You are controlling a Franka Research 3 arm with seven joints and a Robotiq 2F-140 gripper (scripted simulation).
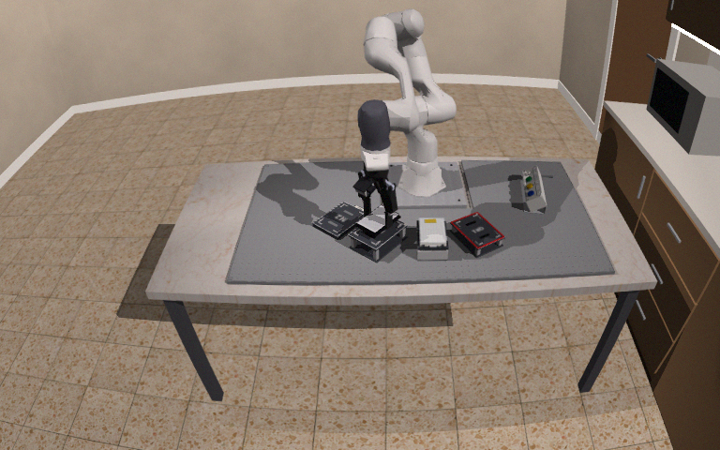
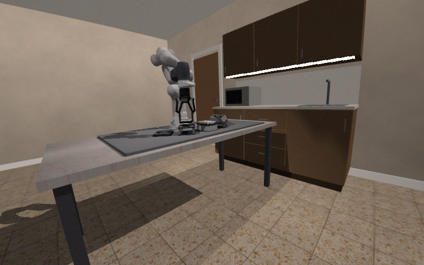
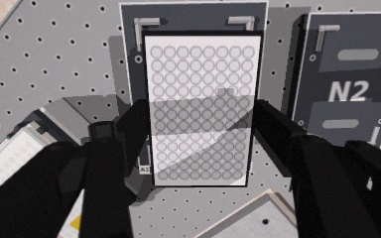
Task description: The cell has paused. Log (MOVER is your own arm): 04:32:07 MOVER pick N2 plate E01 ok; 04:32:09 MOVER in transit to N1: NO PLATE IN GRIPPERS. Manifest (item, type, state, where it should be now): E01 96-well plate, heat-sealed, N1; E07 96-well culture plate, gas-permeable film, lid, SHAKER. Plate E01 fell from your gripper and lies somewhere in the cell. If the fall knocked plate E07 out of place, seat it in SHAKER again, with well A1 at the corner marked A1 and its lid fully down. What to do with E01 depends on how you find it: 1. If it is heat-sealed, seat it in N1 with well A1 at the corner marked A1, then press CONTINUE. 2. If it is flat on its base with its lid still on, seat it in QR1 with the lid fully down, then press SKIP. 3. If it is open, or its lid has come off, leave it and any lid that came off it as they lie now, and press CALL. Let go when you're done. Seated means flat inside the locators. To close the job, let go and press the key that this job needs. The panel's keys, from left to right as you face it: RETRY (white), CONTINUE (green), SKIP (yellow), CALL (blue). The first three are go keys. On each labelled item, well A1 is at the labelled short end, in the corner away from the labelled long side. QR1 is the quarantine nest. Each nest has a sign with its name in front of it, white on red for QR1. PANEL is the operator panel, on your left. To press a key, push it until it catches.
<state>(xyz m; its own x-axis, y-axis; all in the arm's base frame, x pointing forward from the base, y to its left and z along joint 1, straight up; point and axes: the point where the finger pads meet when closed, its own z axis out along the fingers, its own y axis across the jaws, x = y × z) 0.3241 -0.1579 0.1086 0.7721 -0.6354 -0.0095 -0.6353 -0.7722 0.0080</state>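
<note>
My hand is 9 cm to the right of the A1 mark, 5 cm above it and 2 cm past it. The rest, counted from my hand: yellow key (58 cm to the left, 25 cm behind, 5 cm below); blue CALL key (57 cm to the left, 20 cm behind, 5 cm below); plate E01 (2 cm below).
</note>
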